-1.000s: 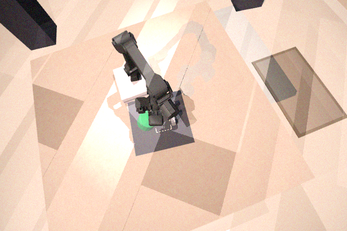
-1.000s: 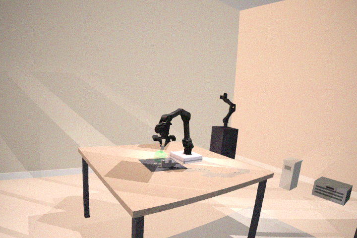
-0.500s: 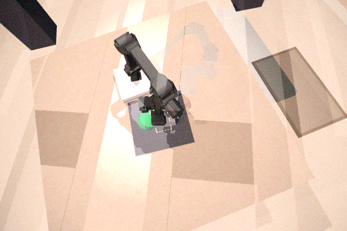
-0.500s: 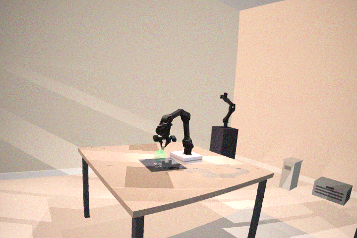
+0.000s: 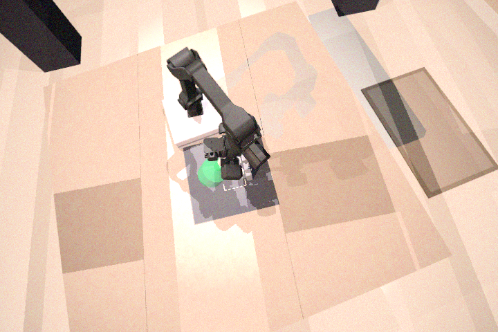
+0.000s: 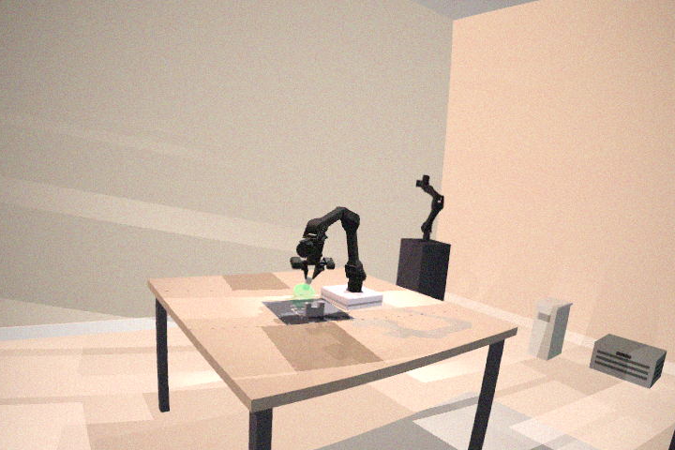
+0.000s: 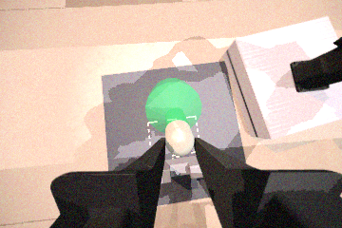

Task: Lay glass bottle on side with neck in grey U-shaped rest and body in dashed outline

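Now: gripper tip 30 mm to the left of the glass bottle and 40 mm above it. Also, from my gripper tip: grey mat (140 mm below).
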